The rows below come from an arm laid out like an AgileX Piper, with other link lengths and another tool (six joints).
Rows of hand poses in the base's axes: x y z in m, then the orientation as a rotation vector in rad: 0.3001 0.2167 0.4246 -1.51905 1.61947 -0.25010; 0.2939 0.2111 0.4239 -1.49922 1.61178 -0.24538; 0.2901 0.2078 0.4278 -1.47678 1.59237 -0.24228; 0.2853 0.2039 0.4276 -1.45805 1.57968 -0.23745; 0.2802 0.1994 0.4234 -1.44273 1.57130 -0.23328; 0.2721 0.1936 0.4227 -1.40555 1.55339 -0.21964; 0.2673 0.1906 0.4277 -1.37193 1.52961 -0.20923; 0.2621 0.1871 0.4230 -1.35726 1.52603 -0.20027
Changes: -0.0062 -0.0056 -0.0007 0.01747 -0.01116 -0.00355; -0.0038 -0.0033 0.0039 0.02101 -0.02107 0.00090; -0.0048 -0.0039 -0.0002 0.01803 -0.01411 -0.00031; -0.0051 -0.0045 -0.0042 0.01444 -0.01000 -0.00126; -0.0081 -0.0058 -0.0007 0.03658 -0.02087 -0.00303; -0.0048 -0.0030 0.0050 0.03370 -0.02511 0.00035; -0.0052 -0.0035 -0.0047 0.01581 -0.00396 -0.00148
